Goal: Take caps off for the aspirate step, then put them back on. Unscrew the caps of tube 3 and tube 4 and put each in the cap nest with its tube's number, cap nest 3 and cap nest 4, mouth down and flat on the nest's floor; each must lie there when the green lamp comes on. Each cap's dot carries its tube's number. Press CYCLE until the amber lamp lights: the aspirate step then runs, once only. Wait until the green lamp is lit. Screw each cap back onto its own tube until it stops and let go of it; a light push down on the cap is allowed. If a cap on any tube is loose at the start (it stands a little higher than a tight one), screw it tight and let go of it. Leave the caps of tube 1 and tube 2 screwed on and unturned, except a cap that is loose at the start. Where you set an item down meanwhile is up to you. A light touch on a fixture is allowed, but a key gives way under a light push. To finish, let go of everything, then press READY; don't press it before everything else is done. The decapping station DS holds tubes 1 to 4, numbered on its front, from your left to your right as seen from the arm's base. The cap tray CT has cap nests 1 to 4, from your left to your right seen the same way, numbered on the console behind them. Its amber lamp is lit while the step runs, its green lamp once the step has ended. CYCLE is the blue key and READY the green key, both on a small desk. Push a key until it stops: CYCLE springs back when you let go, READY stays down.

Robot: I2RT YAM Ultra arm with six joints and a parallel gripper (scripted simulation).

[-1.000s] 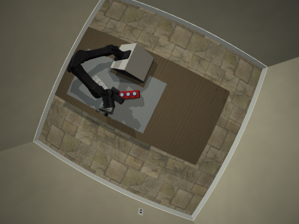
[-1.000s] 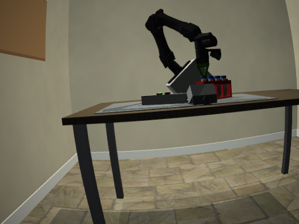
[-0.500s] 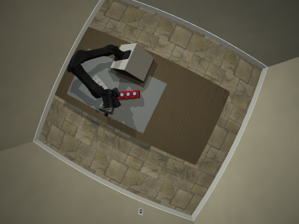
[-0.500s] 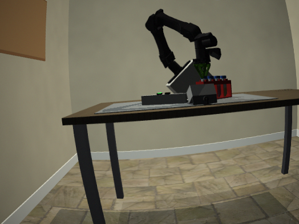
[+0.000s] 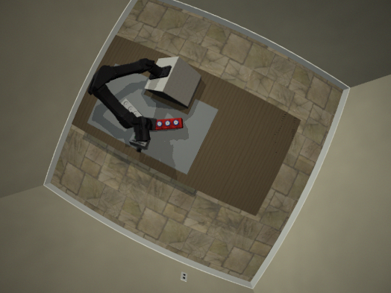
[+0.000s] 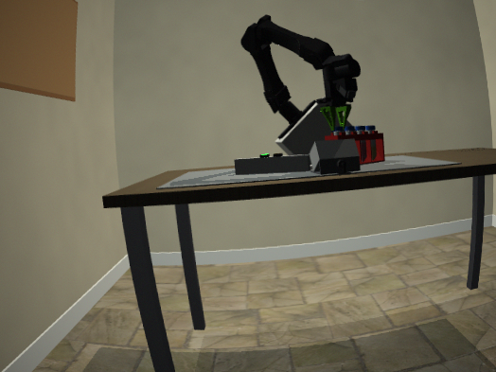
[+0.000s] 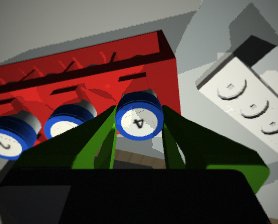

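My hand is right at the cap 4. From my hand the other things lie so: blue key: 110 mm ahead, 50 mm to the right, 50 mm below; cap 3: 50 mm to the left, 20 mm behind; cap 2: 100 mm to the left, 40 mm behind.
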